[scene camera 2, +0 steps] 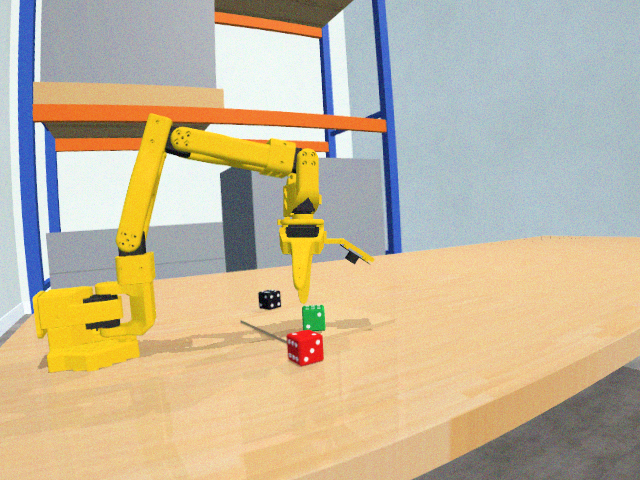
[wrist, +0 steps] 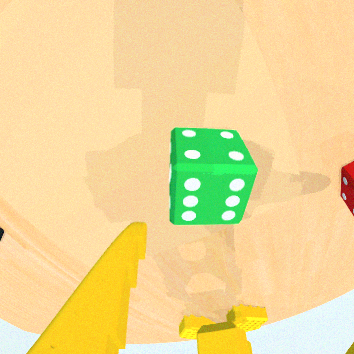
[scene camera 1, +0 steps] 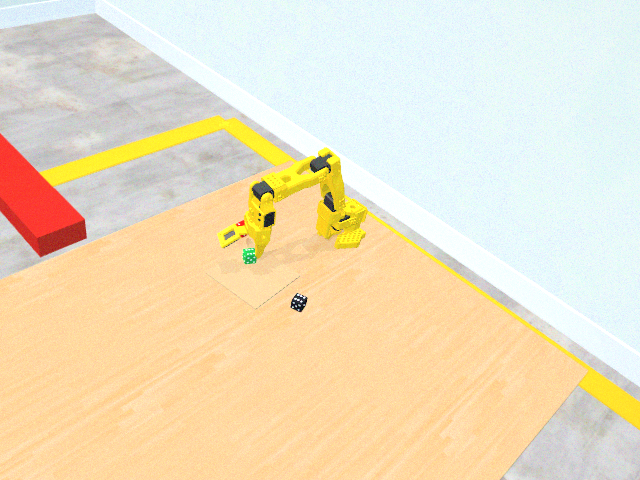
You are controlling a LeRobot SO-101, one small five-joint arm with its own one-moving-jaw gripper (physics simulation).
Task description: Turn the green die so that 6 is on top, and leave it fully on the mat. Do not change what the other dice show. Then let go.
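Frame: origin at the arm's base, x ahead, y left, z up, level; metres.
Where they show: hand, tool point: (scene camera 2: pixel 303 299) (wrist: pixel 145 235) (scene camera 1: pixel 257 255); arm's base, link origin: (scene camera 2: pixel 114 351) (wrist: pixel 217 315) (scene camera 1: pixel 334 237).
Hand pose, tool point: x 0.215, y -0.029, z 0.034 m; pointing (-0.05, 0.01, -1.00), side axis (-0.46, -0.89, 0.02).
Each offset is from my tool point to the top centre of the thing.
The green die @(0.001 m ahead, 0.023 m right, 0.005 m down) (scene camera 1: pixel 249 256) (scene camera 2: pixel 313 318) (wrist: pixel 210 175) stands flat on the thin pale mat @(0.020 m ahead, 0.014 m left, 0.030 m down) (scene camera 1: pixel 254 293) (wrist: pixel 65 125), near its back corner and seemingly within its edges. In the wrist view its upper face shows 6, and the side away from the arm's base shows 4. In the scene camera 2 view one side shows 2. My gripper (scene camera 1: pixel 256 253) (scene camera 2: pixel 303 296) points down close to the die. In the wrist view the notched fixed jaw (wrist: pixel 112 285) lies left of and below the die, with a gap. The moving jaw is almost wholly out of that picture. The gripper is open and empty.
A red die @(0.049 m back, 0.103 m right, 0.009 m down) (scene camera 1: pixel 240 223) (scene camera 2: pixel 305 347) (wrist: pixel 348 189) stands beyond the green die, off the mat, partly behind the gripper in the scene camera 1 view. A black die @(0.007 m ahead, 0.136 m left, 0.009 m down) (scene camera 1: pixel 298 302) (scene camera 2: pixel 269 299) (wrist: pixel 1 233) stands off the mat on the opposite side.
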